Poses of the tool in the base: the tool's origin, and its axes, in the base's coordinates. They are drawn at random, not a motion.
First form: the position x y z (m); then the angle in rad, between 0 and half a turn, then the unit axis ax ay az.
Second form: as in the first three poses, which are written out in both.
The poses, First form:
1: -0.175 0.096 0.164 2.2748 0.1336 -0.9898 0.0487
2: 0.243 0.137 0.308 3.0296 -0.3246 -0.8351 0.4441
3: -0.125 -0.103 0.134 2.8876 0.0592 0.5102 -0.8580
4: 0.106 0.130 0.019 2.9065 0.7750 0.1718 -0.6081
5: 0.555 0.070 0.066 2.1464 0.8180 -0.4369 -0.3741
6: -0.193 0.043 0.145 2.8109 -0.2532 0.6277 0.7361
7: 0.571 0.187 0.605 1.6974 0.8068 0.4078 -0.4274
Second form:
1: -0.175 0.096 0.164 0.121 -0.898 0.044 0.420
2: 0.243 0.137 0.308 -0.324 -0.834 0.443 0.056
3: -0.125 -0.103 0.134 0.059 0.506 -0.851 0.127
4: 0.106 0.130 0.019 0.770 0.171 -0.604 0.117
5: 0.555 0.070 0.066 0.719 -0.384 -0.329 0.477
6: -0.193 0.043 0.145 -0.250 0.619 0.726 0.165
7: 0.571 0.187 0.605 0.605 0.306 -0.321 0.661
